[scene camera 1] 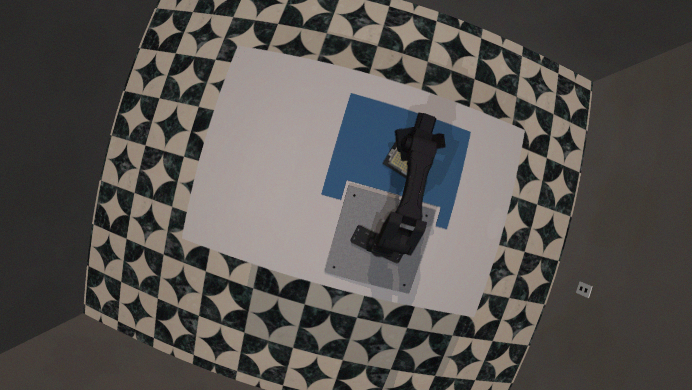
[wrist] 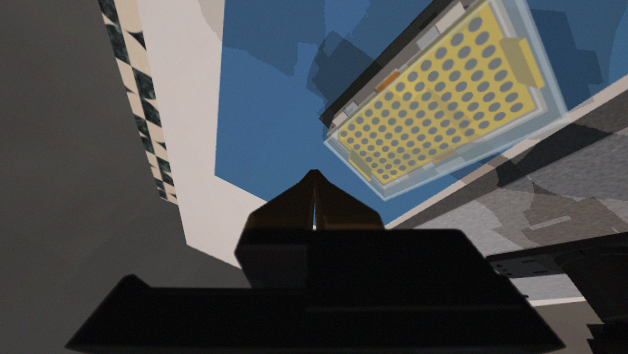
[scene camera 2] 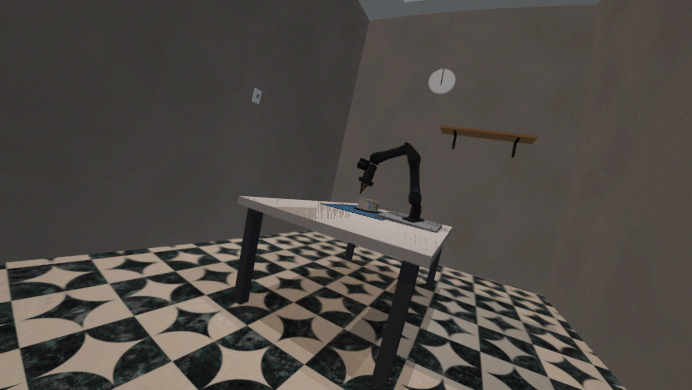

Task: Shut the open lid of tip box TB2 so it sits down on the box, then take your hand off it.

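Where they show: gripper, fingertip midpoint: [scene camera 1: 400,141] [wrist: 314,176] [scene camera 2: 359,193]; arm's base, origin of the base link: [wrist: 588,251] [scene camera 2: 413,220].
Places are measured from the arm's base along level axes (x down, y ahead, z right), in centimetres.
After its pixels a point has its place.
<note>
The tip box [scene camera 1: 398,161] @[x -5.8, y 29.7, z -7.1 cm] [scene camera 2: 368,206] @[x -1.7, y 28.4, z -8.2 cm] [wrist: 430,95] @[x -5.8, y 33.7, z -1.4 cm], with a yellow tip rack full of holes, stands on the blue mat [scene camera 1: 360,130] @[x 1.9, y 35.2, z -23.8 cm] [wrist: 260,125] @[x 1.9, y 43.5, z -16.8 cm]. No label can be read on it. Its clear lid [wrist: 500,137] @[x -5.8, y 28.3, z -0.2 cm] covers the rack in the wrist view and looks down on the box, roughly level. A tiny gap at the rim cannot be ruled out. My gripper [scene camera 2: 361,192] @[x -8.5, y 35.9, z -9.8 cm] [wrist: 314,176] @[x -8.5, y 35.9, z -9.8 cm] is shut and empty, its brown fingertips together. It hangs above the box in scene camera 2, apart from the lid. In scene camera 1 the arm hides the fingertips and part of the box.
The arm's base stands on a grey plate [scene camera 1: 360,210] @[x 0.2, y 8.5, z -11.3 cm] just beside the mat. The white table [scene camera 1: 260,140] @[x 2.2, y 16.1, z -56.6 cm] [scene camera 2: 310,215] @[x 2.2, y 14.3, z -73.4 cm] carries both. In the wrist view the table's edge lies left of the fingers. A wall shelf [scene camera 2: 487,134] and a clock [scene camera 2: 442,81] are away behind.
</note>
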